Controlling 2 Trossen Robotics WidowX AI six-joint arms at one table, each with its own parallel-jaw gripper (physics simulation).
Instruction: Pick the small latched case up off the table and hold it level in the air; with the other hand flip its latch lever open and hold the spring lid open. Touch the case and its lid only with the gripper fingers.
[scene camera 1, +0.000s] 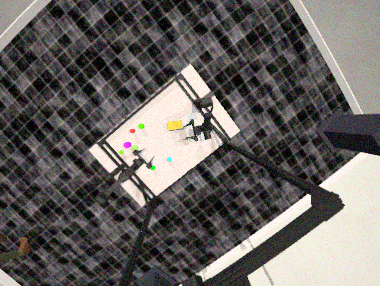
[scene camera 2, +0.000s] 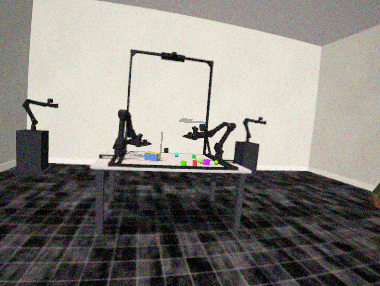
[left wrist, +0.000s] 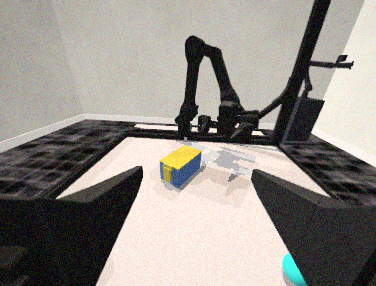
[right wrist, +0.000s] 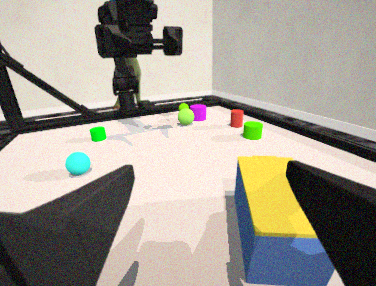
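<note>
The small case, blue with a yellow lid, stands upright on the table, its lid shut. Its yellow latch lever lies flat against the end facing the left wrist camera. My left gripper is open and empty, raised above the table and well away from the case. My right gripper is open and empty, near the case's other end and above the table. In the right wrist view its right-hand finger hides part of the case.
A cyan ball and a green cylinder lie on the table. Farther off are a magenta cylinder, a red cylinder, another green cylinder and a light green ball. Black rails line the table edges.
</note>
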